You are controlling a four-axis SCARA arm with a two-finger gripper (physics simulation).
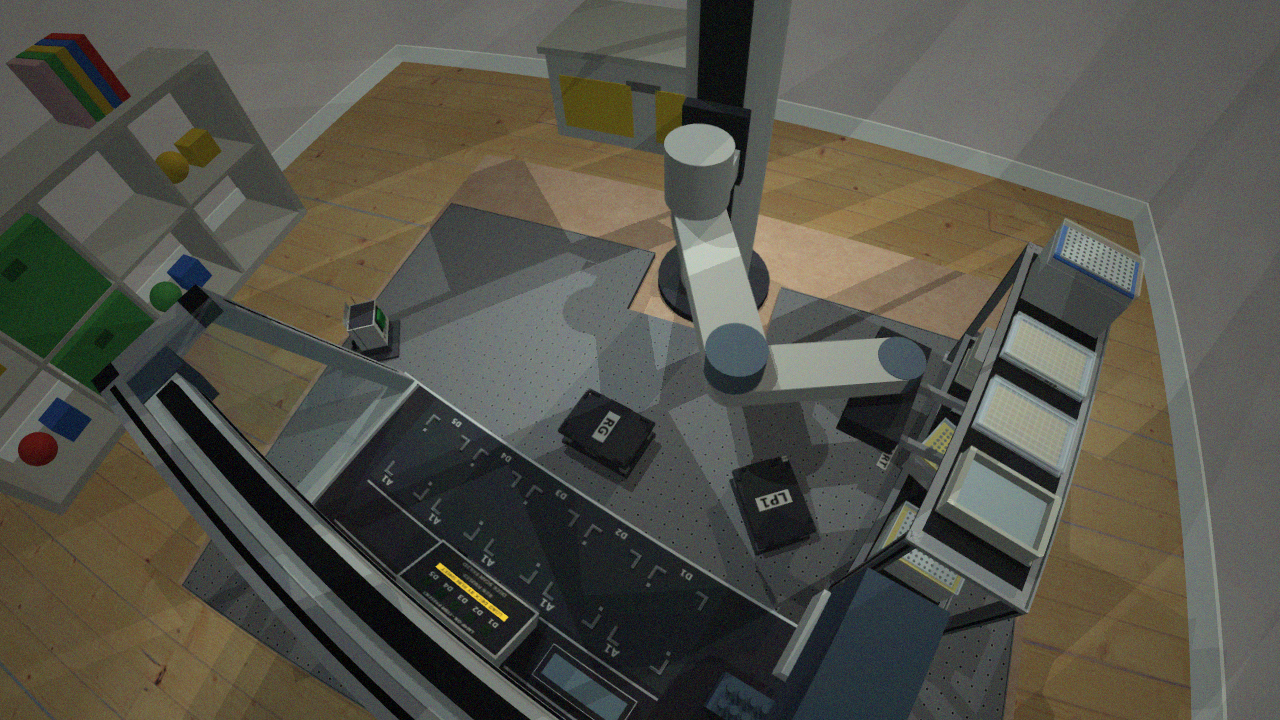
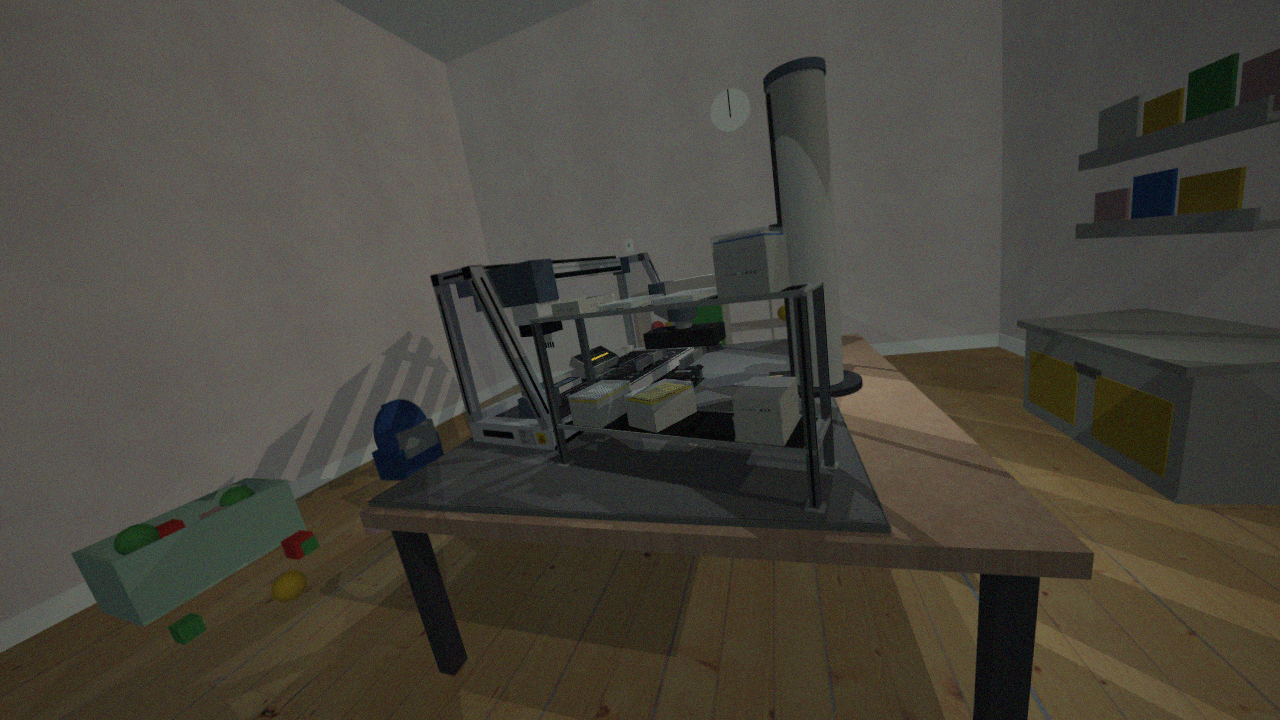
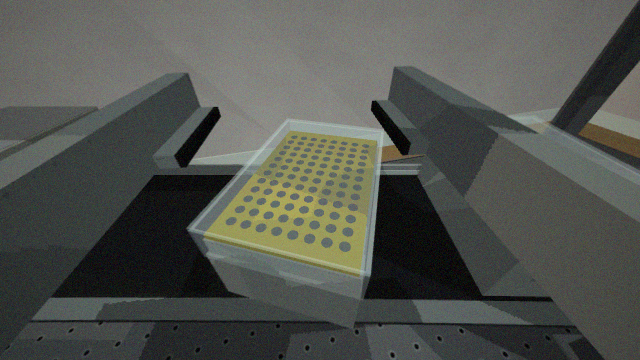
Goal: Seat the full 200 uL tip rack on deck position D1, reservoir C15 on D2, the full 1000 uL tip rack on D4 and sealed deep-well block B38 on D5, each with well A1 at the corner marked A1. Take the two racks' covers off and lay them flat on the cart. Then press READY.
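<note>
A yellow 200 uL tip rack (image 3: 295, 190) (image 1: 938, 440) (image 2: 662, 405) under a clear cover stands slightly turned on the cart's lower shelf. My gripper (image 3: 295, 92) is open and empty, its fingers apart above the rack's far end. Another yellow rack (image 1: 930, 570) (image 2: 597, 404) stands beside it; I cannot tell which is full. A tall blue-rimmed rack (image 1: 1099, 259) (image 2: 747, 266) stands on the cart's upper shelf, with two gridded blocks (image 1: 1049, 356) (image 1: 1026, 423) and an open reservoir (image 1: 1000, 506). The labels B38 and C15 are not readable. No labware stands on the deck (image 1: 537, 523).
Black blocks marked RG (image 1: 607, 431) and LP1 (image 1: 774, 504) lie between deck and cart. A tall pale box (image 2: 767, 410) stands on the lower shelf. The cart's posts (image 2: 811, 402) and upper shelf bound that level. A small device (image 1: 368, 326) stands beyond the deck.
</note>
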